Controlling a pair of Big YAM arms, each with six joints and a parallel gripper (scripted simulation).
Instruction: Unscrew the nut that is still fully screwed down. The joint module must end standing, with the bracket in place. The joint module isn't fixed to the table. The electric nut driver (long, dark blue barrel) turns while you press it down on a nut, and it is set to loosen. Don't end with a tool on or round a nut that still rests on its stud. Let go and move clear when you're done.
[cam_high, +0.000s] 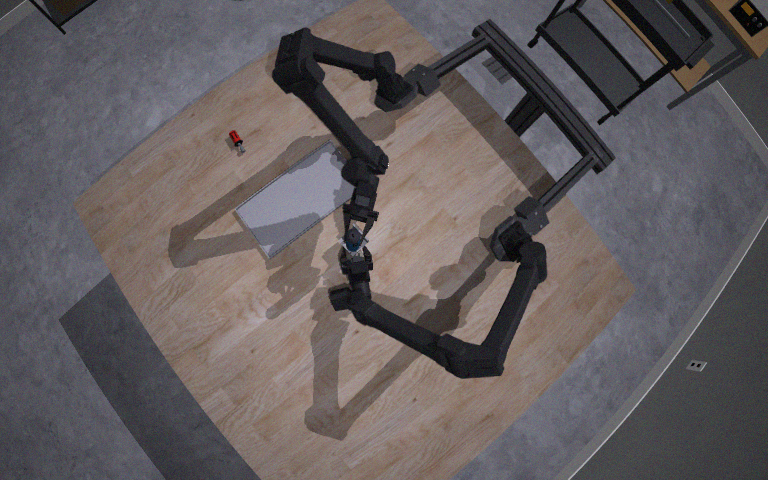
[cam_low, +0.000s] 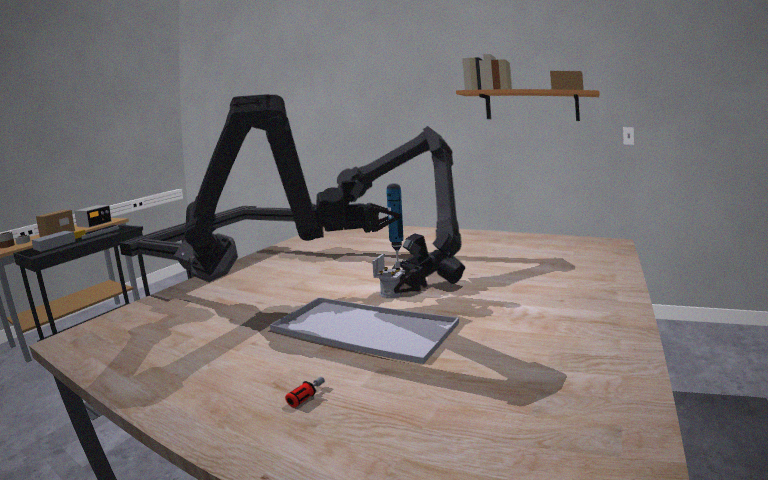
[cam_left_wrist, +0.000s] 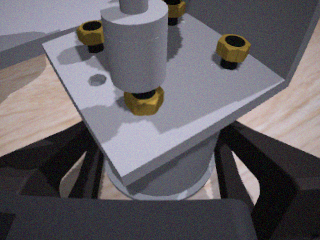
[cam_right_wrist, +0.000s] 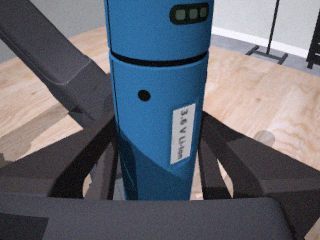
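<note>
Right now my left hand is 10 mm below the joint module. Also, from my left hand: driver tip (80 mm above, 20 mm to the left, 20 mm ahead); grey bracket plate (50 mm above); nut (50 mm above, 20 mm to the left, 10 mm ahead).
</note>
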